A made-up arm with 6 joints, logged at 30 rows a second.
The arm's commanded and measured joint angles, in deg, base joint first. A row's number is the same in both.
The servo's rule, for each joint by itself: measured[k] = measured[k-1] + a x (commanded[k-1-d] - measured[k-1]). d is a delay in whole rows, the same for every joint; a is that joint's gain. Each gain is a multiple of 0.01, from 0.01 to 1. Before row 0 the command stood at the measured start. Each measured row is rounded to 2 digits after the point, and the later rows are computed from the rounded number. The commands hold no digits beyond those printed.
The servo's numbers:
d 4
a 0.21 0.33 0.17 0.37 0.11 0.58
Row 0, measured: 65.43 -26.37 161.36 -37.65 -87.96 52.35
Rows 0 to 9, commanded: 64.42 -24.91 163.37 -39.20 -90.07 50.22; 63.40 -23.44 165.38 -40.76 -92.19 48.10; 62.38 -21.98 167.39 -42.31 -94.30 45.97; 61.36 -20.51 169.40 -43.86 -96.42 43.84; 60.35 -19.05 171.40 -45.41 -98.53 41.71; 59.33 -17.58 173.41 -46.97 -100.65 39.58; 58.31 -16.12 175.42 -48.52 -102.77 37.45; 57.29 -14.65 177.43 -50.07 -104.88 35.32; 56.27 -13.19 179.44 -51.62 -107.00 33.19; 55.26 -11.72 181.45 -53.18 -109.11 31.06
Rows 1 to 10, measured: 65.43 -26.37 161.36 -37.65 -87.96 52.35; 65.43 -26.37 161.36 -37.65 -87.96 52.35; 65.43 -26.37 161.36 -37.65 -87.96 52.35; 65.43 -26.37 161.36 -37.65 -87.96 52.35; 65.22 -25.89 161.70 -38.22 -88.19 51.11; 64.84 -25.08 162.33 -39.16 -88.63 49.36; 64.32 -24.06 163.19 -40.33 -89.25 47.39; 63.70 -22.89 164.25 -41.64 -90.04 45.33; 63.00 -21.62 165.47 -43.03 -90.97 43.23; 62.23 -20.29 166.82 -44.49 -92.03 41.11
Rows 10 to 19, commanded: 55.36 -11.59 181.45 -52.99 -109.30 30.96; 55.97 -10.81 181.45 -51.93 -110.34 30.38; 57.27 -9.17 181.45 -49.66 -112.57 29.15; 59.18 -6.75 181.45 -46.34 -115.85 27.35; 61.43 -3.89 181.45 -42.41 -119.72 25.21; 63.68 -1.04 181.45 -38.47 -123.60 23.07; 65.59 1.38 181.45 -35.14 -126.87 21.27; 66.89 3.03 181.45 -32.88 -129.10 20.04; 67.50 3.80 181.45 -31.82 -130.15 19.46; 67.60 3.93 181.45 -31.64 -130.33 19.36
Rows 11 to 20, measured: 61.41 -18.91 168.28 -45.98 -93.21 38.99; 60.54 -17.50 169.84 -47.49 -94.49 36.86; 59.64 -16.08 171.47 -49.02 -95.87 34.73; 58.72 -14.64 173.17 -50.56 -97.33 32.60; 58.01 -13.63 174.58 -51.46 -98.65 31.65; 57.58 -12.70 175.75 -51.63 -99.94 30.91; 57.51 -11.54 176.72 -50.90 -101.33 29.89; 57.86 -9.96 177.52 -49.21 -102.93 28.42; 58.61 -7.96 178.19 -46.69 -104.78 26.56; 59.67 -5.68 178.74 -43.65 -106.85 24.54
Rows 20 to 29, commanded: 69.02 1.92 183.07 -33.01 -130.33 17.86; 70.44 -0.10 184.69 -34.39 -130.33 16.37; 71.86 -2.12 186.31 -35.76 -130.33 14.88; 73.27 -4.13 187.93 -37.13 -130.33 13.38; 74.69 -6.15 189.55 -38.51 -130.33 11.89; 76.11 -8.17 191.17 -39.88 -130.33 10.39; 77.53 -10.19 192.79 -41.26 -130.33 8.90; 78.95 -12.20 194.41 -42.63 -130.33 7.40; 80.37 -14.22 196.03 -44.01 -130.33 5.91; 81.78 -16.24 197.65 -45.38 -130.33 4.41
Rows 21 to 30, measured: 60.91 -3.35 179.20 -40.50 -109.05 22.64; 62.17 -1.24 179.58 -37.68 -111.26 21.13; 63.29 0.42 179.90 -35.51 -113.34 20.16; 64.20 1.58 180.16 -34.08 -115.21 19.70; 65.21 1.69 180.65 -33.68 -116.87 18.63; 66.31 1.10 181.34 -33.94 -118.35 17.32; 67.48 0.04 182.18 -34.61 -119.67 15.90; 68.70 -1.34 183.16 -35.54 -120.84 14.44; 69.96 -2.93 184.25 -36.64 -121.88 12.96; 71.25 -4.66 185.43 -37.84 -122.81 11.47
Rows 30 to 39, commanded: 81.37 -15.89 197.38 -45.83 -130.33 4.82; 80.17 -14.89 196.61 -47.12 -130.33 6.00; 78.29 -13.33 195.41 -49.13 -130.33 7.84; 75.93 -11.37 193.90 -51.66 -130.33 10.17; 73.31 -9.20 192.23 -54.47 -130.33 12.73; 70.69 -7.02 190.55 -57.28 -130.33 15.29; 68.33 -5.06 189.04 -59.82 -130.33 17.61; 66.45 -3.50 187.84 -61.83 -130.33 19.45; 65.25 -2.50 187.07 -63.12 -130.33 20.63; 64.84 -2.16 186.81 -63.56 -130.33 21.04
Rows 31 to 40, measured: 72.57 -6.48 186.68 -39.11 -123.64 9.98; 73.91 -8.37 187.99 -40.41 -124.38 8.48; 75.27 -10.30 189.36 -41.74 -125.03 6.99; 76.64 -12.26 190.77 -43.09 -125.61 5.49; 77.63 -13.46 191.89 -44.10 -126.13 5.10; 78.16 -13.93 192.69 -45.22 -126.59 5.62; 78.19 -13.73 193.15 -46.67 -127.00 6.91; 77.72 -12.95 193.28 -48.52 -127.37 8.80; 76.79 -11.71 193.10 -50.72 -127.70 11.08; 75.51 -10.16 192.67 -53.15 -127.99 13.52
